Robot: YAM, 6 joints.
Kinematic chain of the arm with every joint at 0, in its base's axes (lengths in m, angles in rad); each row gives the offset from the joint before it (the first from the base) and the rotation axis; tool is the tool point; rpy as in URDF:
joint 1: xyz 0 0 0.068 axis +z
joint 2: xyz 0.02 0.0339 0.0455 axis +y
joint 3: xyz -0.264 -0.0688 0 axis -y
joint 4: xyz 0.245 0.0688 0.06 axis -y
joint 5: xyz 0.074 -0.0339 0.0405 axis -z
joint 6: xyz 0.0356 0 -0.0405 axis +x
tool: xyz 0 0 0 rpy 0 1.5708 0
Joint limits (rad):
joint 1: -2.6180..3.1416
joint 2: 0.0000..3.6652
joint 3: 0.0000..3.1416
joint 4: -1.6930..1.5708
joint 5: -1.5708..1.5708
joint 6: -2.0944..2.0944
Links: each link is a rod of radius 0.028 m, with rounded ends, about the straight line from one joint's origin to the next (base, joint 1, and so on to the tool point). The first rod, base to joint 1, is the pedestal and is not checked.
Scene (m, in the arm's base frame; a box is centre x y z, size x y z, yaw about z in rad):
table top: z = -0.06
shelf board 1: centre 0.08 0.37 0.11 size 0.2 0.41 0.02 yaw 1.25
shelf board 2: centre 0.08 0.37 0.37 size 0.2 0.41 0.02 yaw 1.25
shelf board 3: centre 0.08 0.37 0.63 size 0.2 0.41 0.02 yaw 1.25
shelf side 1: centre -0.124 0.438 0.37 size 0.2 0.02 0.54 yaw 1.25
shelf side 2: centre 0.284 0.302 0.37 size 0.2 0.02 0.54 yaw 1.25
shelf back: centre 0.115 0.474 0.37 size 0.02 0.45 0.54 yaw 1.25
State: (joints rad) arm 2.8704 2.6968 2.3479 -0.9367 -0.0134 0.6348
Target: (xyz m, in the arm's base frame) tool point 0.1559 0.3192 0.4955
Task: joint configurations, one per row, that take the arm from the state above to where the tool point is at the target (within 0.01 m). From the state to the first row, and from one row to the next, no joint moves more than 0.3 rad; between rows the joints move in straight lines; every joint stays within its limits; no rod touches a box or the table.
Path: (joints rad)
1: 2.7554 2.5021 2.4400 -1.1258 0.2060 0.3903
2: 2.6404 2.3074 2.5321 -1.3148 0.4253 0.1458
3: 2.5254 2.1127 2.6242 -1.5039 0.6447 -0.0986
4: 2.4104 1.9180 2.7163 -1.6930 0.8640 -0.3431
5: 2.1354 1.8199 2.6029 -1.6811 0.7267 -0.1475
6: 1.8604 1.7218 2.4895 -1.6693 0.5894 0.0481
7: 1.5855 1.6238 2.3761 -1.6574 0.4521 0.2436
8: 1.3105 1.5257 2.2627 -1.6455 0.3148 0.4392
9: 1.0355 1.4276 2.1493 -1.6336 0.1775 0.6348
10: 1.0844 1.6515 2.3208 -1.4189 0.1728 0.6348
11: 1.1332 1.8755 2.4922 -1.2042 0.1682 0.6348

